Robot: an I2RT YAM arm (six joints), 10 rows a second.
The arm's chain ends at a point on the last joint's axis. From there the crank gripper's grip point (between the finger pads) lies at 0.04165 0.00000 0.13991 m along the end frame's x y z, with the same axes.
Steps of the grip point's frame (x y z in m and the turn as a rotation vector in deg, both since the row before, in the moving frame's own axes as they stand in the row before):
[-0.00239, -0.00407, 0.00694, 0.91, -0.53, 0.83]
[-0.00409, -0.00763, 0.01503, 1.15, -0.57, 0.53]
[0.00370, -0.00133, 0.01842, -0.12, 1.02, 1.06]
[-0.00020, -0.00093, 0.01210, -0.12, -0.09, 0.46]
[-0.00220, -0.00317, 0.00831, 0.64, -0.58, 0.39]
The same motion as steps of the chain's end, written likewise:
[-0.00111, -0.00244, 0.00657, 0.91, -0.53, 0.83]
[-0.00271, -0.00520, 0.01465, 1.15, -0.57, 0.53]
[0.00123, -0.00242, 0.01918, -0.12, 1.02, 1.06]
[0.00002, -0.00156, 0.01204, -0.12, -0.09, 0.46]
[-0.00079, -0.00188, 0.00790, 0.64, -0.58, 0.39]

